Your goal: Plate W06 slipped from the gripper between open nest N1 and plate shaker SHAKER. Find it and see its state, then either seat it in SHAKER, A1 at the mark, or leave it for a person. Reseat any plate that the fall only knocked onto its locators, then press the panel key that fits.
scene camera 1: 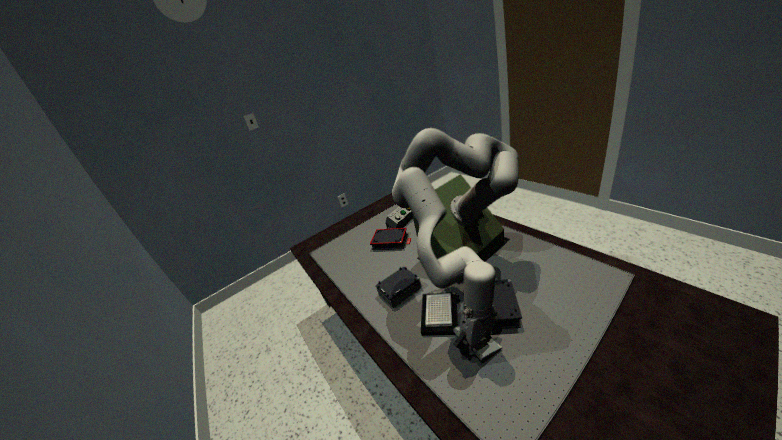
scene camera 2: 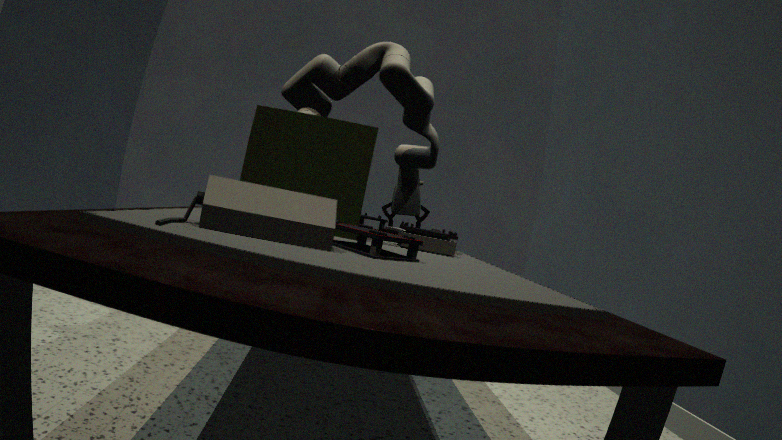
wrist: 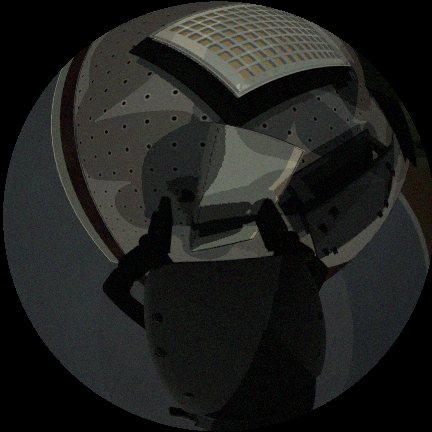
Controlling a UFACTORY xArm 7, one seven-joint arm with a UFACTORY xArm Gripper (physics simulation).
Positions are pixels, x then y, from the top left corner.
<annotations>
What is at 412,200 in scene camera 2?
The gripper.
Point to a black box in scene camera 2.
At 437,242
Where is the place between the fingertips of the gripper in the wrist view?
217,208
</annotations>
